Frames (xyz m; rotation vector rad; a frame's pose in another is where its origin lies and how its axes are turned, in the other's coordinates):
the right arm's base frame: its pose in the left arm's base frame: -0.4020 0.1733 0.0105 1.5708 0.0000 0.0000
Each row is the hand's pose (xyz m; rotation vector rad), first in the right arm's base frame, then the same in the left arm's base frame.
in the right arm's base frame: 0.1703 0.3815 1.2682 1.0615 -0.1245 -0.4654
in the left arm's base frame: -0.2317 -1.0949 0.3920 2.5911 0.3122 -0.5402
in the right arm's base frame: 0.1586 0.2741 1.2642 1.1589 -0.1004 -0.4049
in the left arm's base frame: -0.2434 -1.0909 0.2846 2.6981 0.2834 -0.4702
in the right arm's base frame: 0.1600 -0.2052 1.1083 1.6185 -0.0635 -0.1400
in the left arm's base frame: -0.2420 -0.9350 -0.1947 -3.0839 -0.0747 0.1988
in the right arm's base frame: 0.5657 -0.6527 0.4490 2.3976 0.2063 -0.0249
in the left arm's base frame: 0.1637 -0.2757 -0.6422 -2.3022 -0.1601 -0.1256
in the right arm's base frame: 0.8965 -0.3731 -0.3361 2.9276 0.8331 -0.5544
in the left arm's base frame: 0.4945 0.5094 -0.3626 -1.5567 -0.7196 -0.1445
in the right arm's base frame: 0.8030 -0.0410 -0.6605 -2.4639 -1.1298 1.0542
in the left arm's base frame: 0.4010 0.8338 -0.0305 -1.1523 -1.1853 -0.0410
